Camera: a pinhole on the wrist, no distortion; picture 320 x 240 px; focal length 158.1 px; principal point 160.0 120.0 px. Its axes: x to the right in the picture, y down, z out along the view. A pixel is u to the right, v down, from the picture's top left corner.
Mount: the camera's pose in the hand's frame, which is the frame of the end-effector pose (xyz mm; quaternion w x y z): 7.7 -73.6 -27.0 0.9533 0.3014 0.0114 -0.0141
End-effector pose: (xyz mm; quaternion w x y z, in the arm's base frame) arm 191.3 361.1 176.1 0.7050 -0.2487 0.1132 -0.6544
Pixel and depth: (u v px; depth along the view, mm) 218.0 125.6 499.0
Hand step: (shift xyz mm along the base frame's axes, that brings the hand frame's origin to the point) -92.5 -122.5 535.5
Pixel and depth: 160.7 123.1 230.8
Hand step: -94.4 17.6 242.9
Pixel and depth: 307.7 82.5 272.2
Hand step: -145.3 -232.9 315.7
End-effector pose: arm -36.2 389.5 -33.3 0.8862 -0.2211 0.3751 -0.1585
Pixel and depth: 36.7 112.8 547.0
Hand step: -13.6 -42.2 709.6
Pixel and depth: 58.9 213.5 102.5
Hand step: 23.1 -19.7 132.2
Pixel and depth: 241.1 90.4 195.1
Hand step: 127.7 -204.5 113.7
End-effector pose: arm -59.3 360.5 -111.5 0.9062 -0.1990 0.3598 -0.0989
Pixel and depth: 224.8 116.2 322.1
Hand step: 251.7 -221.6 178.6
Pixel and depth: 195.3 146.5 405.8
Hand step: 303.3 -163.5 270.3
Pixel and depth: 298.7 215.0 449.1
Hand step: 630.5 -101.6 116.2
